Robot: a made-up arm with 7 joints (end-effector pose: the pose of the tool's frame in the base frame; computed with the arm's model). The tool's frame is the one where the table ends.
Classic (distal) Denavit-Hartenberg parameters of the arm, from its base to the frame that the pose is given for. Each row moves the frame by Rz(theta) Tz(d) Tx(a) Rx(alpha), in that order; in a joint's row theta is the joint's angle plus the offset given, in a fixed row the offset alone. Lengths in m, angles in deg.
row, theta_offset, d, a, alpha
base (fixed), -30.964, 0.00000, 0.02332, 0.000
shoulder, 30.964, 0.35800, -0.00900, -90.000
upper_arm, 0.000, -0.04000, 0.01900, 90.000
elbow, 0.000, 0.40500, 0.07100, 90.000
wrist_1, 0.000, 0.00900, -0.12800, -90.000
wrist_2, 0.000, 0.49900, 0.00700, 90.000
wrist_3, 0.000, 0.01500, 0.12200, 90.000
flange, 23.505, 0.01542, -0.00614, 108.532
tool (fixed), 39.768, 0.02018, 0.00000, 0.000
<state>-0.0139 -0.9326 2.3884 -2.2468 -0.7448 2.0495 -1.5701</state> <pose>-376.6 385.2 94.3 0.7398 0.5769 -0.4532</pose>
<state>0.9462 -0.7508 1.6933 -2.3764 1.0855 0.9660 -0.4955</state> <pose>-451.8 178.9 316.6 0.9930 1.0834 -2.0497</pose>
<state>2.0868 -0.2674 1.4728 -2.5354 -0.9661 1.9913 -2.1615</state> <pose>-447.3 -208.7 383.9 0.2254 0.4926 0.7553</pose>
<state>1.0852 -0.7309 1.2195 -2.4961 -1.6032 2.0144 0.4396</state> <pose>-344.6 331.4 462.5 3.0857 -0.0507 1.9144</pose>
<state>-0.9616 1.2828 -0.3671 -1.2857 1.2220 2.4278 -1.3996</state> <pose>226.9 -862.2 44.1 -0.9021 0.3117 -0.6727</pose>
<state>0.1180 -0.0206 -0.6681 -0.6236 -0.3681 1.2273 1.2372</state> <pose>316.7 -286.5 1322.1 -0.5608 0.2403 -1.9089</pose>
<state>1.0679 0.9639 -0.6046 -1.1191 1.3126 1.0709 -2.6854</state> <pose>731.7 610.8 354.1 -1.3685 -0.4852 3.0618</pose>
